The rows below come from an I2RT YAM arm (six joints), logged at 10 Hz.
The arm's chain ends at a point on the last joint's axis. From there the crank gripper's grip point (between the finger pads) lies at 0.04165 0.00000 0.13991 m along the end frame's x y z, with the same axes.
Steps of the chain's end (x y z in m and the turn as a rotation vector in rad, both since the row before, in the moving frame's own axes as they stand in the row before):
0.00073, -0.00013, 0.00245, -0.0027, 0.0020, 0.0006
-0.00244, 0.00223, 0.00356, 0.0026, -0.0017, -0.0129
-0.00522, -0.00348, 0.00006, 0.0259, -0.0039, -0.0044
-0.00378, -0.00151, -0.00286, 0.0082, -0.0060, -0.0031
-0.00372, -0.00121, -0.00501, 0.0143, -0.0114, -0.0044
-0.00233, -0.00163, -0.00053, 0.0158, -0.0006, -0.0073
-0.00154, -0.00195, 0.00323, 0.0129, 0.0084, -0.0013
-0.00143, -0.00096, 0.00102, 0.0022, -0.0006, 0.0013
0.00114, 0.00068, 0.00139, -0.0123, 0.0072, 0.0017
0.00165, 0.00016, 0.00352, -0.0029, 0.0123, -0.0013
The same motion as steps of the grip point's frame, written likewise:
0.00101, 0.00027, 0.00237, -0.0027, 0.0020, 0.0006
-0.00268, 0.00133, 0.00363, 0.0026, -0.0017, -0.0129
-0.00577, -0.00729, 0.00017, 0.0259, -0.0039, -0.0044
-0.00462, -0.00279, -0.00262, 0.0082, -0.0060, -0.0031
-0.00532, -0.00339, -0.00456, 0.0143, -0.0114, -0.0044
-0.00242, -0.00414, -0.00052, 0.0158, -0.0006, -0.0073
-0.00037, -0.00381, 0.00286, 0.0129, 0.0084, -0.0013
-0.00151, -0.00121, 0.00104, 0.0022, -0.0006, 0.0013
0.00214, 0.00247, 0.00108, -0.0123, 0.0072, 0.0017
0.00337, 0.00051, 0.00300, -0.0029, 0.0123, -0.0013

